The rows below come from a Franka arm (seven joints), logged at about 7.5 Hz.
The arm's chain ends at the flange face. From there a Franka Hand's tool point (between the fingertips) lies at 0.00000 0.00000 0.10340 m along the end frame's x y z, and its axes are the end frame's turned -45 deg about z.
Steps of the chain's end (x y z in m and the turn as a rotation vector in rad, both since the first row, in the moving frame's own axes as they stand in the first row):
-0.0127 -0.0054 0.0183 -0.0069 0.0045 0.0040
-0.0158 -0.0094 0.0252 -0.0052 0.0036 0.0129
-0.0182 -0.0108 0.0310 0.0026 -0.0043 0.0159
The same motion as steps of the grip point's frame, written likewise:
-0.0053 -0.0120 0.0183 -0.0081 -0.0017 0.0040
-0.0046 -0.0172 0.0252 -0.0062 -0.0011 0.0129
-0.0054 -0.0210 0.0310 0.0049 -0.0012 0.0159

